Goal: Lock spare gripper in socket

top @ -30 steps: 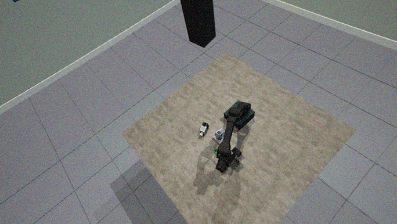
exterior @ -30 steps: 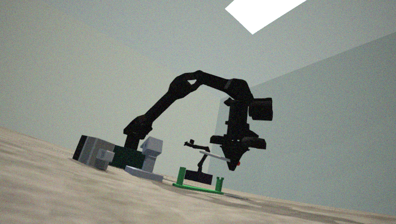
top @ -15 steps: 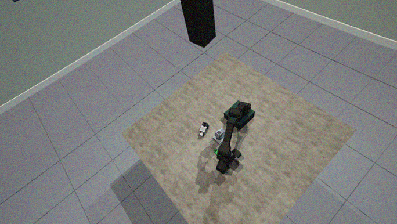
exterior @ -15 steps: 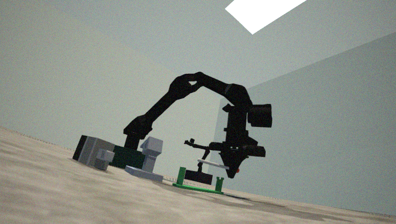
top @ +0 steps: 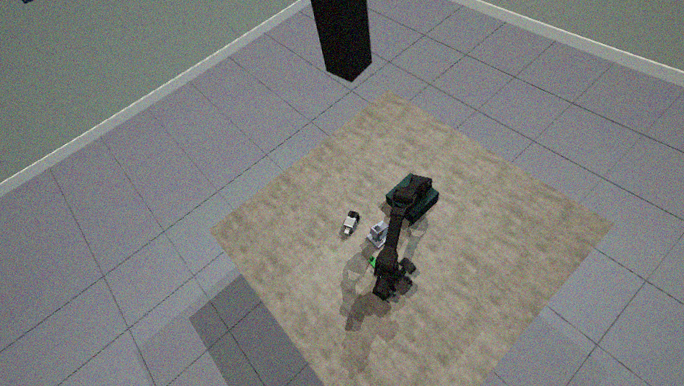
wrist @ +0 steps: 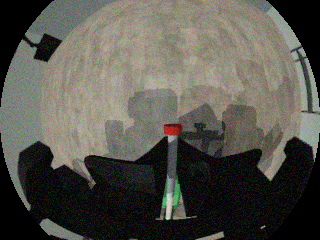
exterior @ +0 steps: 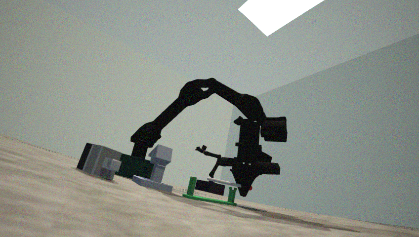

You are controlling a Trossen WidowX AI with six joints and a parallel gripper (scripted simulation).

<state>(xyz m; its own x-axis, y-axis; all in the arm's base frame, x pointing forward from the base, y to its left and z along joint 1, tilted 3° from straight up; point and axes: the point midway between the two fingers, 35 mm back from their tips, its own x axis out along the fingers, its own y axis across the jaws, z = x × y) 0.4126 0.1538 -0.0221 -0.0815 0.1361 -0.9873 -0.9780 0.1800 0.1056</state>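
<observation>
Right now the rack is 2 cm behind my gripper tip and 10 cm to the right of it. From my gripper tip the other things lie so: socket 14 cm behind, 20 cm to the right, 2 cm above; spare gripper 10 cm behind, 34 cm to the right.
</observation>
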